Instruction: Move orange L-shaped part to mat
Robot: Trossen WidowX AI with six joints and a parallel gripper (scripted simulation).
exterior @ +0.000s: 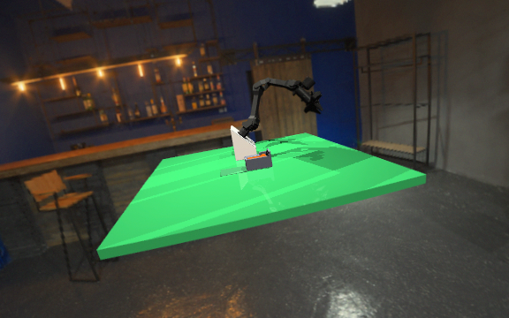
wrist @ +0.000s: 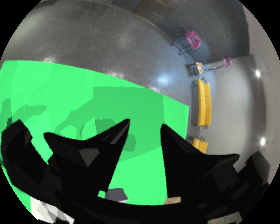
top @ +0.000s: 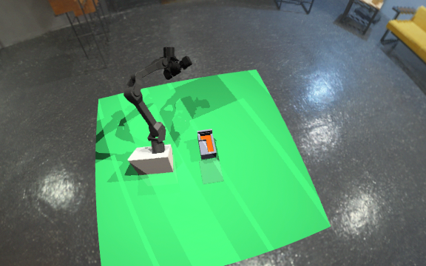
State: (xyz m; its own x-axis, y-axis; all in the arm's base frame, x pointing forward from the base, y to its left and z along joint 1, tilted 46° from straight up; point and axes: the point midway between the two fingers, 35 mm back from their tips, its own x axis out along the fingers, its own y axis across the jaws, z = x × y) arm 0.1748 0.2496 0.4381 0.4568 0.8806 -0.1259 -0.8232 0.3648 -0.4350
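The orange L-shaped part is 43 cm to the right of my gripper tip, 20 cm below it and 8 cm ahead of it.
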